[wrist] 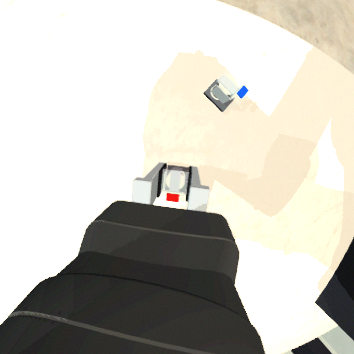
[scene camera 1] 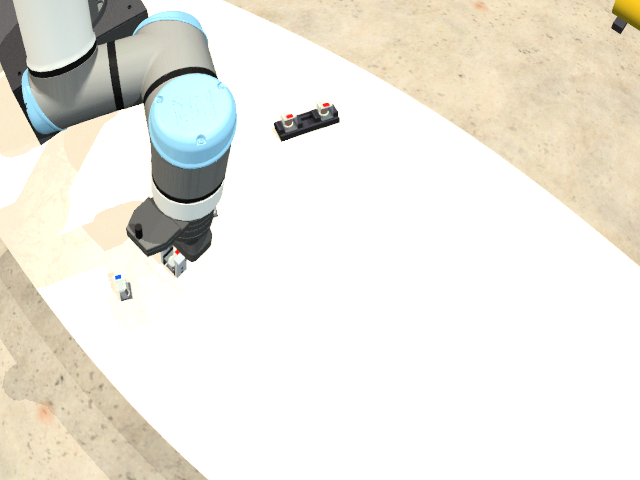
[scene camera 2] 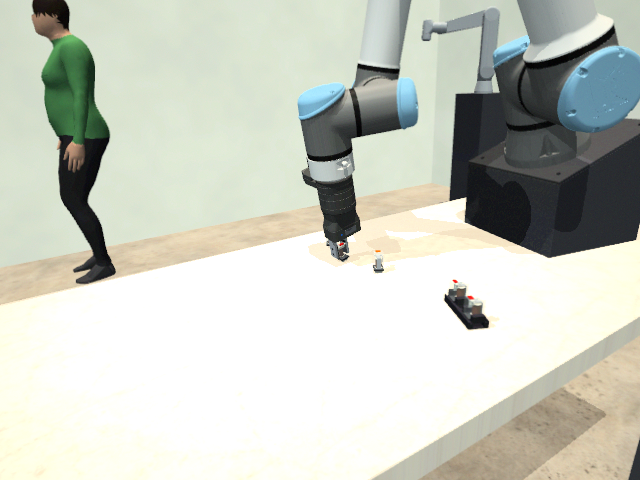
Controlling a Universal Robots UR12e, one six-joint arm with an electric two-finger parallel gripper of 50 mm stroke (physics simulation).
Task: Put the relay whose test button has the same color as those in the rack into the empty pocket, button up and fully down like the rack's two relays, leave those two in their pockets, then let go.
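Places are measured from the arm's base along level axes (x left, y back, z up), in centimetres.
Where they show: gripper, between the fingertips: point(wrist: 176, 174) point(scene camera 1: 173, 265) point(scene camera 2: 340, 254); arm's base, origin of its link: point(scene camera 2: 546, 149).
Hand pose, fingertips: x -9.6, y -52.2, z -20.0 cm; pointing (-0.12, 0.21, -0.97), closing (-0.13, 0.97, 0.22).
Each offset is from my fingertips to the top centre of the thing. "pt": to the spot under its first point.
My gripper point(scene camera 1: 173, 261) point(scene camera 2: 339, 250) point(wrist: 176, 174) is shut on the red-button relay @[dz +3.1, dx +0.6, dy -0.1 cm] point(scene camera 1: 177, 253) point(scene camera 2: 341, 251) point(wrist: 172, 197), one finger on each side. The relay is upright, button up, at or close to the table top; contact with the table cannot be told. The black rack @[dz +0.8, dx +32.7, dy +6.8 cm] point(scene camera 1: 310, 129) point(scene camera 2: 460, 313) stands away from the gripper. Its two relays, one @[dz +3.4, dx +29.7, dy +7.9 cm] point(scene camera 1: 287, 122) @[dz +3.4, dx +35.7, dy +5.8 cm] point(scene camera 2: 474, 305) and the other point(scene camera 1: 324, 110) point(scene camera 2: 459, 289), have red buttons and sit in the end pockets. The empty pocket @[pt dz -0.9, dx +33.4, dy +7.5 cm] point(scene camera 1: 307, 118) is between them; in scene view 2 it is hidden.
A blue-button relay @[dz +2.9, dx -8.8, dy +2.3 cm] point(scene camera 1: 122, 289) point(wrist: 220, 94) stands near the gripper. An orange-button relay @[dz +2.9, dx +9.8, dy +3.9 cm] point(scene camera 2: 378, 260) stands on the table on the rack's side of the gripper; the arm mostly hides it in scene view 1. A person point(scene camera 2: 77, 87) stands beyond the table.
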